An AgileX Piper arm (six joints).
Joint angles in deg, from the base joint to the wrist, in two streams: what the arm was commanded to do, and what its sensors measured. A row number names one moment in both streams.
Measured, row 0:
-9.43 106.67 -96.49 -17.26 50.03 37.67
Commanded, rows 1 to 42:
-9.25 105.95 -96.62 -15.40 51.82 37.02
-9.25 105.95 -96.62 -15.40 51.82 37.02
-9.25 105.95 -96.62 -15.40 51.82 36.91
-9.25 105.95 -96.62 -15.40 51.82 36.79
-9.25 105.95 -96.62 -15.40 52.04 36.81
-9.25 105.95 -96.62 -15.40 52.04 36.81
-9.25 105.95 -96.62 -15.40 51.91 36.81
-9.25 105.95 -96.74 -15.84 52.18 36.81
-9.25 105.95 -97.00 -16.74 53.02 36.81
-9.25 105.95 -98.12 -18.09 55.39 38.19
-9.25 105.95 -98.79 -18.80 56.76 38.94
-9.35 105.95 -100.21 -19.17 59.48 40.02
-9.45 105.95 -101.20 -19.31 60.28 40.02
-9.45 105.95 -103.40 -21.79 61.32 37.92
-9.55 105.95 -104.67 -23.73 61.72 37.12
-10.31 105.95 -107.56 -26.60 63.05 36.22
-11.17 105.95 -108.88 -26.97 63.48 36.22
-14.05 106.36 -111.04 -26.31 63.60 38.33
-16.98 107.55 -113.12 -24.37 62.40 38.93
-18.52 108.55 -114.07 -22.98 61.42 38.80
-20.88 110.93 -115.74 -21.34 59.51 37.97
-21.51 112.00 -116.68 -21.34 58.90 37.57
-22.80 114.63 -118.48 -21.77 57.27 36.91
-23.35 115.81 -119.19 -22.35 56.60 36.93
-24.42 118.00 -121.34 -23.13 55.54 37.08
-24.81 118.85 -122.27 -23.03 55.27 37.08
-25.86 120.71 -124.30 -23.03 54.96 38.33
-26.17 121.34 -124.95 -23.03 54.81 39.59
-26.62 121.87 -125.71 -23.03 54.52 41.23
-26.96 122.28 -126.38 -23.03 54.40 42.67
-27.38 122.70 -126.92 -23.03 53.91 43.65
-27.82 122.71 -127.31 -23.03 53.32 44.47
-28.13 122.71 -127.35 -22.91 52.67 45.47
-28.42 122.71 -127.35 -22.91 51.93 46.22
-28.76 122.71 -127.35 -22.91 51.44 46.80
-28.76 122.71 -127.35 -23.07 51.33 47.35
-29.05 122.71 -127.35 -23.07 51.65 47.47
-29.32 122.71 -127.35 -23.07 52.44 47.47
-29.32 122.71 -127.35 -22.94 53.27 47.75
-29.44 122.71 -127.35 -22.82 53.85 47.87
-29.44 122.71 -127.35 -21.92 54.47 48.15
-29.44 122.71 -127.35 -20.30 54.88 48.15
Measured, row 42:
-28.96 122.85 -127.13 -22.08 52.25 47.27
